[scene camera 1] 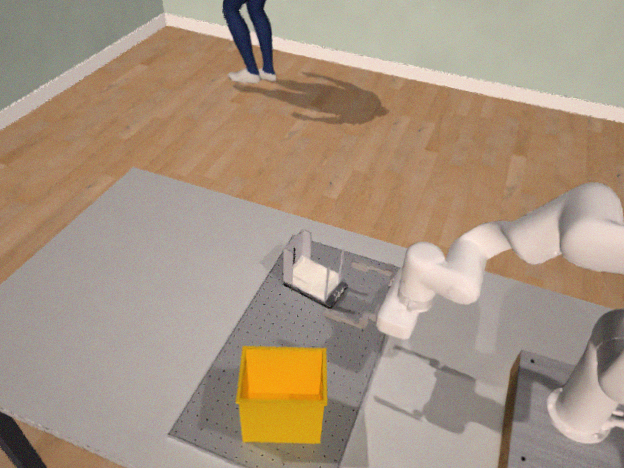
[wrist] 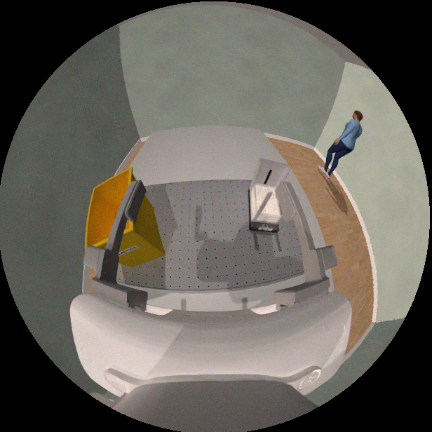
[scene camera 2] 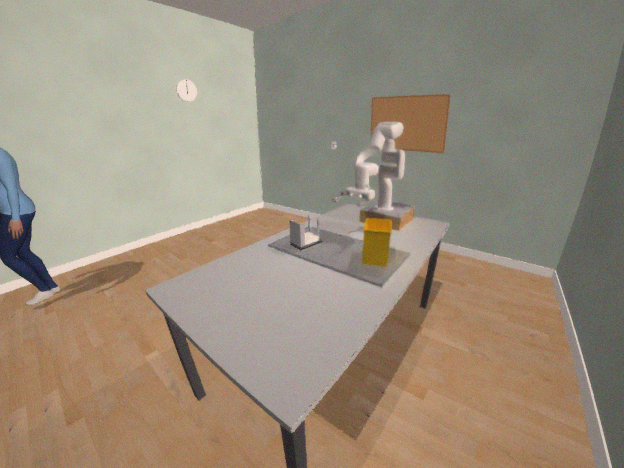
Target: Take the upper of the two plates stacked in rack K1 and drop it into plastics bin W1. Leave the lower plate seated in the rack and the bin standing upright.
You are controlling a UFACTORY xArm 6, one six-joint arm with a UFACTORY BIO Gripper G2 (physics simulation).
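Frame: origin at the arm's base, x up, y back, z right, level; millimetres.
Seen in the pictures: hand, tool point: (scene camera 1: 347, 289) (scene camera 2: 347, 201); arm's base, link origin: (scene camera 1: 577, 415) (scene camera 2: 384, 208).
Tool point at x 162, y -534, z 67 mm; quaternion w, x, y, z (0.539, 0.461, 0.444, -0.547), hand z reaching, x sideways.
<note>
Offsets run from my tool point to a thing's top centre. Level surfaces: height alone.
Rack K1 @(dx -98, dy -113, dz +197 mm) (scene camera 1: 288, 266) (scene camera 2: 297, 233) (wrist: 274, 170) is a small stand with a tall slotted grey panel, thin posts and a dark base. White plate material @(dx -199, dy -122, dz +200 mm) (scene camera 1: 315, 277) (scene camera 2: 311, 238) (wrist: 270, 212) lies flat in it; the two plates cannot be told apart. Yellow bin W1 @(dx -66, dy -89, dz -204 mm) (scene camera 1: 282, 420) (scene camera 2: 376, 247) (wrist: 145, 245) stands upright with its top open. My gripper (scene camera 1: 339, 289) (scene camera 2: 347, 202) (wrist: 211, 195) is wide open and empty, above the board on the robot's side of the rack. In the wrist view, the rack shows near the right finger and the bin behind the left finger.
The rack and bin stand at opposite ends of a grey perforated board @(dx -246 mm) (scene camera 1: 297, 322) (scene camera 2: 342, 251) (wrist: 225, 192) on the grey table @(dx -259 mm) (scene camera 1: 151, 302) (scene camera 2: 282, 312) (wrist: 200, 150). The arm stands on a wood-sided base block (scene camera 1: 544, 403) (scene camera 2: 403, 220). A person (scene camera 1: 252, 40) (scene camera 2: 15, 251) (wrist: 347, 140) stands beyond the table.
</note>
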